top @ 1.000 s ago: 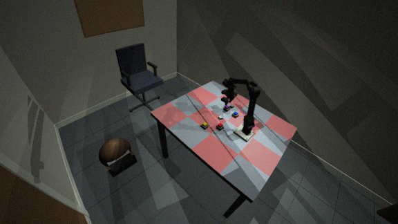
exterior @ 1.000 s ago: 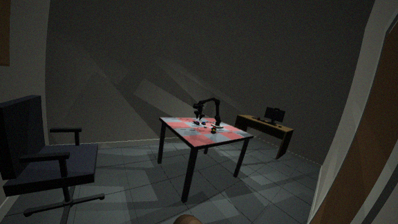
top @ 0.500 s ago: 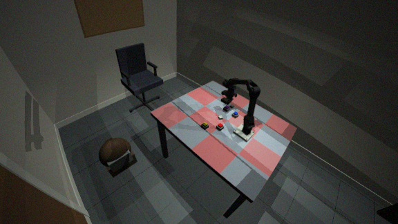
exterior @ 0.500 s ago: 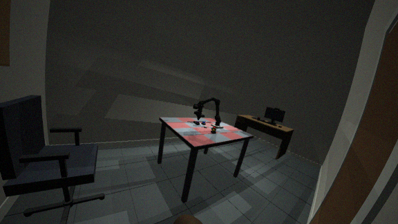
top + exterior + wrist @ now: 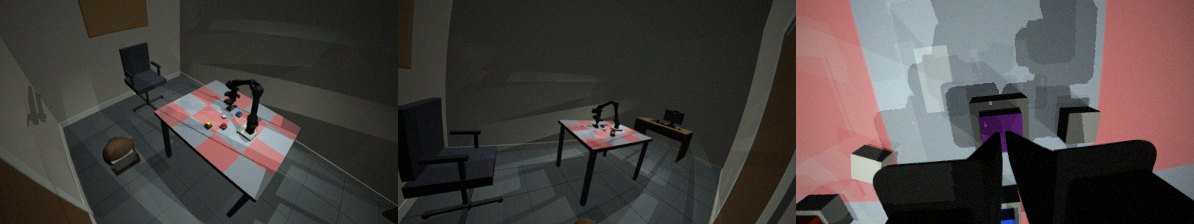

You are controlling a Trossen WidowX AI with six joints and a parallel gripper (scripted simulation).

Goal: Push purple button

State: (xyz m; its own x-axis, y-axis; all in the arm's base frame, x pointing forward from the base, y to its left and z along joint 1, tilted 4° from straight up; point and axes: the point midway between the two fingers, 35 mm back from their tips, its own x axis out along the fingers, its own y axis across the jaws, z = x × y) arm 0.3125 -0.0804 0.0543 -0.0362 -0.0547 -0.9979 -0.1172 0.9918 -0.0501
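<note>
Now: the purple button 10 mm below my gripper tip. Round my gripper tip: red button 230 mm to the left, 140 mm behind, 10 mm below; blue button 110 mm behind, 10 mm below; yellow button 330 mm to the left, 50 mm behind, 10 mm below.
</note>
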